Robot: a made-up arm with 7 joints. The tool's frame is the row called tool.
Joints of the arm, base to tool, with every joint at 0 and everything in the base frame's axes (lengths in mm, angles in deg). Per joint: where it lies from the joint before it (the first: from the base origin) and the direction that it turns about. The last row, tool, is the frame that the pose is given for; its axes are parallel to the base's.
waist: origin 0 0 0 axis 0 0.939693 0.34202
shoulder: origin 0 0 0 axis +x
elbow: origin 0 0 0 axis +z
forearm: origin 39.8 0 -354.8 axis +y
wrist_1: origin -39.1 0 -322.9 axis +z
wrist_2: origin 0 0 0 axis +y
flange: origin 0 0 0 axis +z
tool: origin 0 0 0
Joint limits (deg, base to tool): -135..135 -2.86..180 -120..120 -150..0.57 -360..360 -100..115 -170..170
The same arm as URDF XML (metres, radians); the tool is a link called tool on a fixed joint. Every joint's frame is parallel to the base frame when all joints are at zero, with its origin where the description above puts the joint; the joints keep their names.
<robot name="arm">
  <joint name="waist" type="revolute">
    <parent link="base_link"/>
    <child link="link1"/>
    <origin xyz="0.0000 0.0000 0.0000" rpy="0.0000 0.0000 0.0000"/>
    <axis xyz="0 0.9397 0.342"/>
    <limit lower="-2.3562" upper="2.3562"/>
  </joint>
  <joint name="shoulder" type="revolute">
    <parent link="link1"/>
    <child link="link2"/>
    <origin xyz="0.0000 0.0000 0.0000" rpy="0.0000 0.0000 0.0000"/>
    <axis xyz="1 0 0"/>
    <limit lower="-0.0499" upper="3.1416"/>
  </joint>
  <joint name="elbow" type="revolute">
    <parent link="link2"/>
    <child link="link3"/>
    <origin xyz="0.0000 0.0000 0.0000" rpy="0.0000 0.0000 0.0000"/>
    <axis xyz="0 0 1"/>
    <limit lower="-2.0944" upper="2.0944"/>
  </joint>
  <joint name="forearm" type="revolute">
    <parent link="link3"/>
    <child link="link4"/>
    <origin xyz="0.0398 0.0000 -0.3548" rpy="0.0000 0.0000 0.0000"/>
    <axis xyz="0 1 0"/>
    <limit lower="-2.6180" upper="0.0099"/>
  </joint>
  <joint name="wrist_1" type="revolute">
    <parent link="link4"/>
    <child link="link5"/>
    <origin xyz="-0.0391 0.0000 -0.3229" rpy="0.0000 0.0000 0.0000"/>
    <axis xyz="0 0 1"/>
    <limit lower="-6.2832" upper="6.2832"/>
  </joint>
  <joint name="wrist_2" type="revolute">
    <parent link="link5"/>
    <child link="link6"/>
    <origin xyz="0.0000 0.0000 0.0000" rpy="0.0000 0.0000 0.0000"/>
    <axis xyz="0 1 0"/>
    <limit lower="-1.7453" upper="2.0071"/>
  </joint>
  <joint name="flange" type="revolute">
    <parent link="link6"/>
    <child link="link7"/>
    <origin xyz="0.0000 0.0000 0.0000" rpy="0.0000 0.0000 0.0000"/>
    <axis xyz="0 0 1"/>
    <limit lower="-2.9671" upper="2.9671"/>
  </joint>
  <joint name="tool_fixed" type="fixed">
    <parent link="link7"/>
    <child link="tool"/>
    <origin xyz="0.0000 0.0000 0.0000" rpy="0.0000 0.0000 0.0000"/>
  </joint>
  <link name="base_link"/>
  <link name="link1"/>
  <link name="link2"/>
  <link name="link3"/>
  <link name="link4"/>
  <link name="link5"/>
  <link name="link6"/>
  <link name="link7"/>
  <link name="tool"/>
</robot>

